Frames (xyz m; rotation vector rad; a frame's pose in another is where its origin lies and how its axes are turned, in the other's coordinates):
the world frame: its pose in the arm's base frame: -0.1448 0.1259 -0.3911 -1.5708 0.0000 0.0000
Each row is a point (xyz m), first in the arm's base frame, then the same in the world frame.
Working: the arm's base frame: its pose in the world frame: 0.1448 -0.3911 -0.1259 1.5708 0.0000 0.0000

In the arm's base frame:
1: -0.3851 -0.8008 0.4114
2: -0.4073 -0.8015 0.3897
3: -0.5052 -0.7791 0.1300
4: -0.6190 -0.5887 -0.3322
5: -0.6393 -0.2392 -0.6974
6: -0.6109 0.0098 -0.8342
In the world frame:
1: -0.2403 -0.8025 -0.9267
2: -0.2625 -0.7808 -0.9274
3: -0.3604 -0.5211 -0.9050
4: -0.4742 -0.0589 -0.7146
5: -0.4945 0.3063 -0.3651
6: -0.4661 0.4431 -0.1161

